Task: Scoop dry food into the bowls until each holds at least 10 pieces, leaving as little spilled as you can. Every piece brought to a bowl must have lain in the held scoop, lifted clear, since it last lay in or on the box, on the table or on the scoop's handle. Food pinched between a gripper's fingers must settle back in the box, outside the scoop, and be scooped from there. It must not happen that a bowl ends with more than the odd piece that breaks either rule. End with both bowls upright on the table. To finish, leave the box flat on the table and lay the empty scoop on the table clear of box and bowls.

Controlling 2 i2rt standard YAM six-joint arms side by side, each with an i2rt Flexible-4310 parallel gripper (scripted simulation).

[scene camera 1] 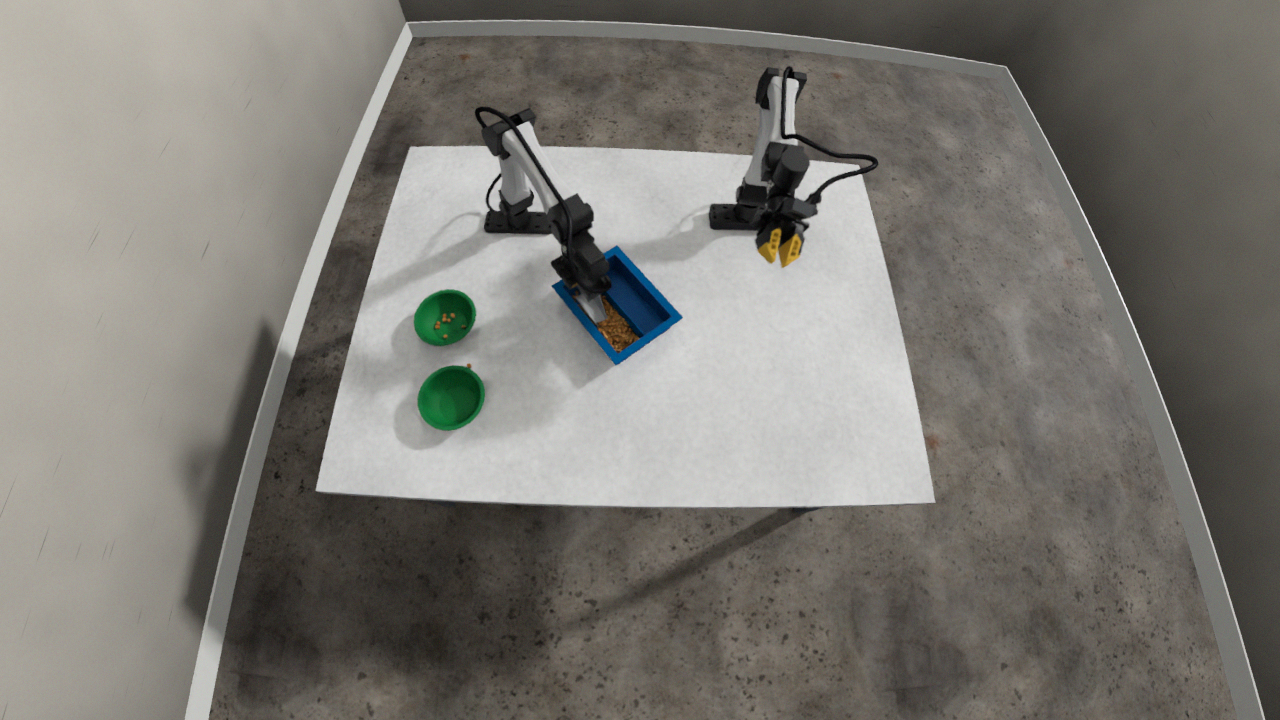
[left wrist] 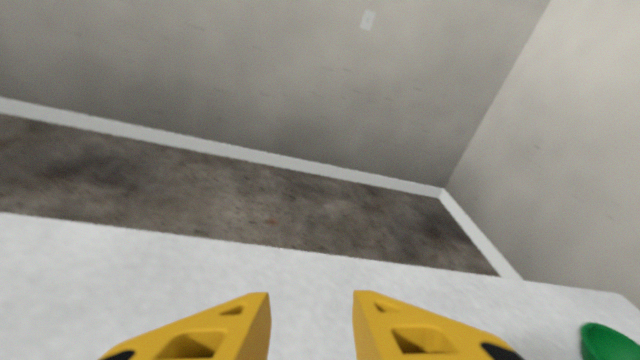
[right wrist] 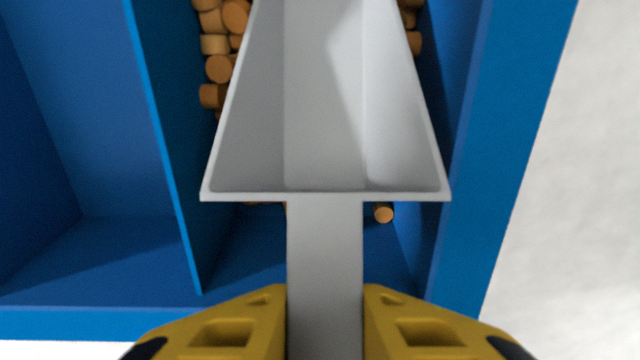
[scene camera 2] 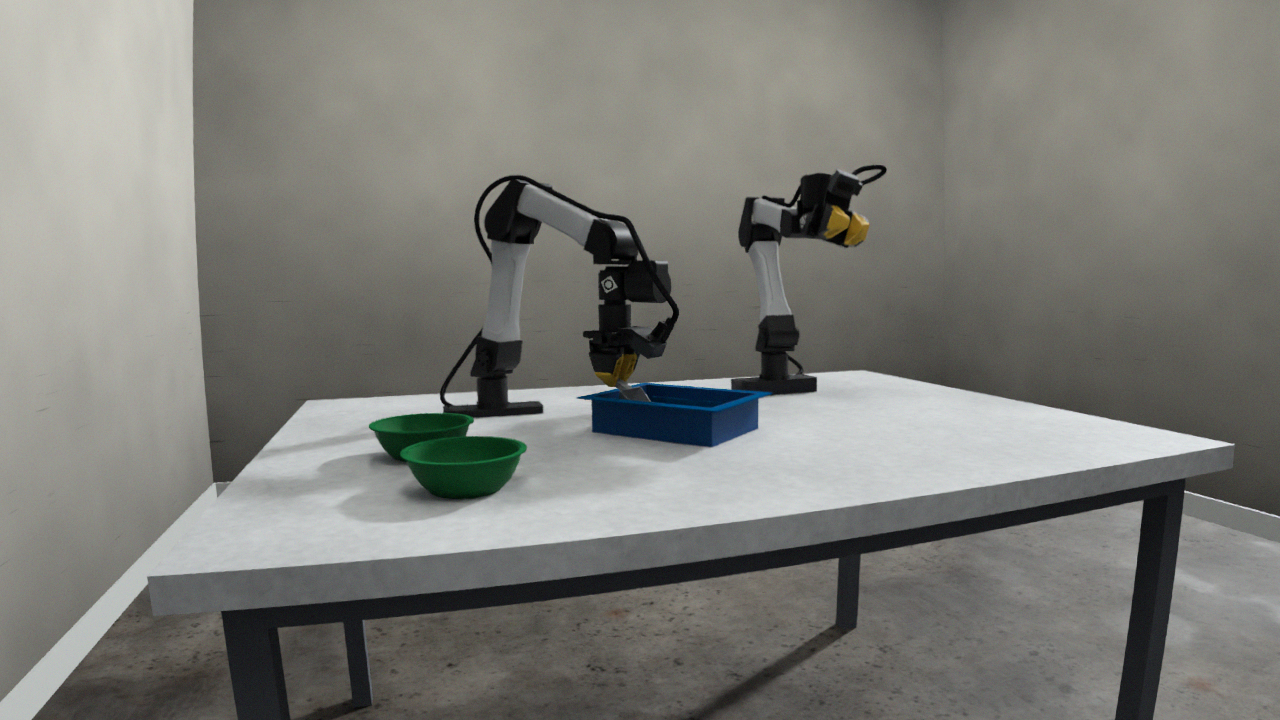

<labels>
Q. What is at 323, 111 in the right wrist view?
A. A grey scoop.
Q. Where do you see a green bowl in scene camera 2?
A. At 427, 426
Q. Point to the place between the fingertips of the left gripper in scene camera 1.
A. At 777, 265
</labels>
